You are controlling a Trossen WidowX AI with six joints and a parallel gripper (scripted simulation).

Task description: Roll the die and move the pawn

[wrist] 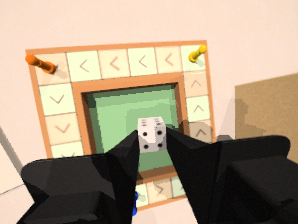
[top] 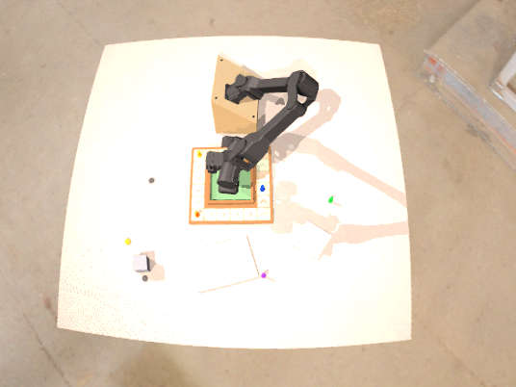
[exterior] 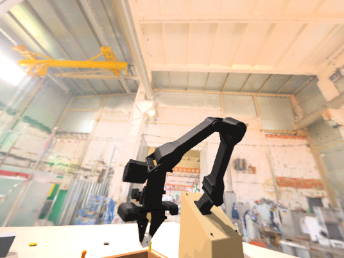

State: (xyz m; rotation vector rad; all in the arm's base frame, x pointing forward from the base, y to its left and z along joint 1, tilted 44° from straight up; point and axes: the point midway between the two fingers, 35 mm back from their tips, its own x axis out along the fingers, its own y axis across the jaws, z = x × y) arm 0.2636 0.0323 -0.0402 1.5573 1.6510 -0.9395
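Right now the orange pawn is 13 cm ahead of my gripper tip, 10 cm to the right of it and 5 cm below it. Also, from my gripper tip: white die: right at my gripper tip; blue pawn: 3 cm ahead, 12 cm to the left, 5 cm below; green tray: 1 cm ahead, 1 cm to the left, 7 cm below.
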